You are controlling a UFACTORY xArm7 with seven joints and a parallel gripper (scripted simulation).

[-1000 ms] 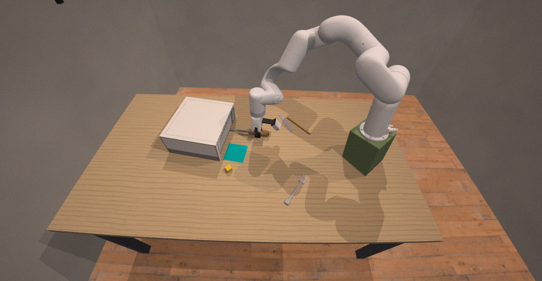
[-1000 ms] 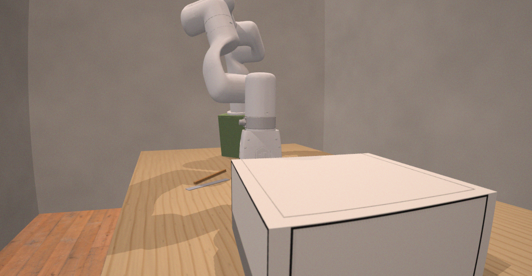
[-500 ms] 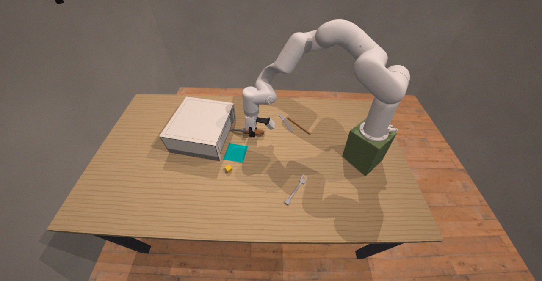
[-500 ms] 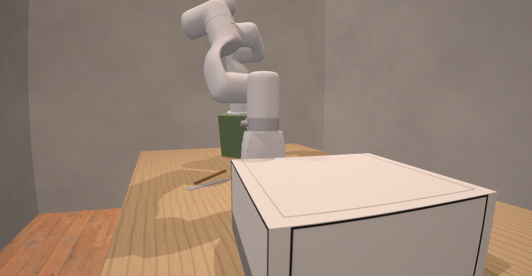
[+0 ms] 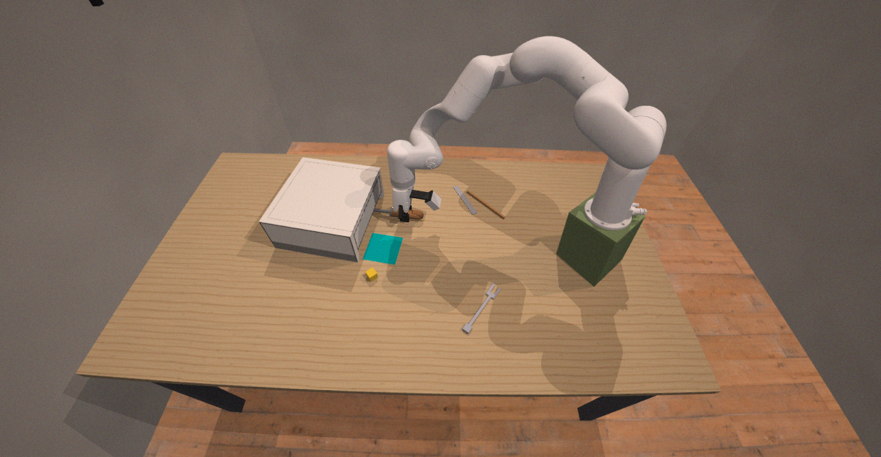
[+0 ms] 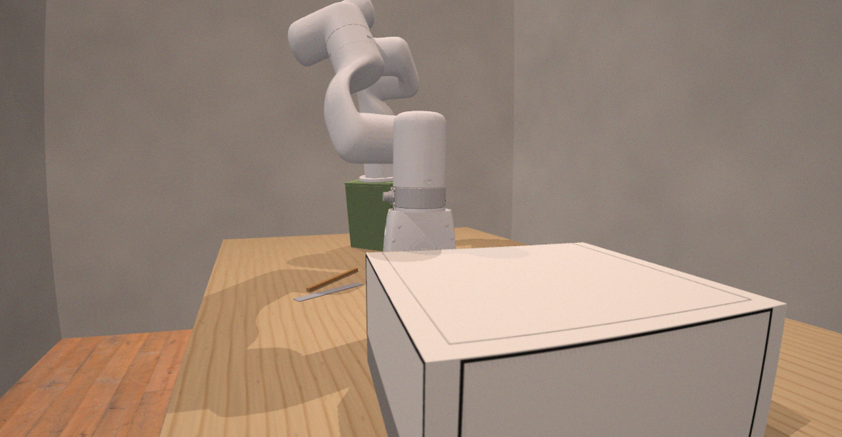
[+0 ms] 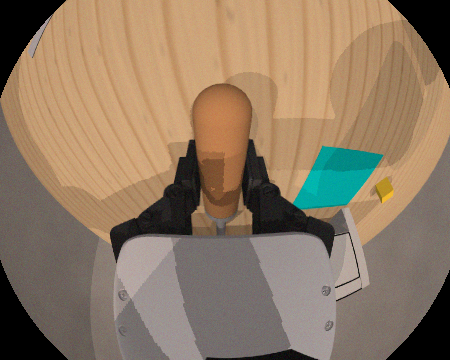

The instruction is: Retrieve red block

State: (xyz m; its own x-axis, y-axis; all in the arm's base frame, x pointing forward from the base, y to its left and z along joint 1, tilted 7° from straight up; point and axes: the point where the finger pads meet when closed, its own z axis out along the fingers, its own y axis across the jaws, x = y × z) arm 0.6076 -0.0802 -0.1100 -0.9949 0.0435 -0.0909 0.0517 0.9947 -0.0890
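Now: hand 140 mm to the right of the teal square, 50 mm short of it and 20 mm above it. Round my hand: grey strip (200 mm behind, 110 mm to the right, 20 mm below); hook tool (120 mm ahead, 30 mm to the left, 10 mm below); red block (230 mm ahead, 100 mm to the left, 10 mm below).
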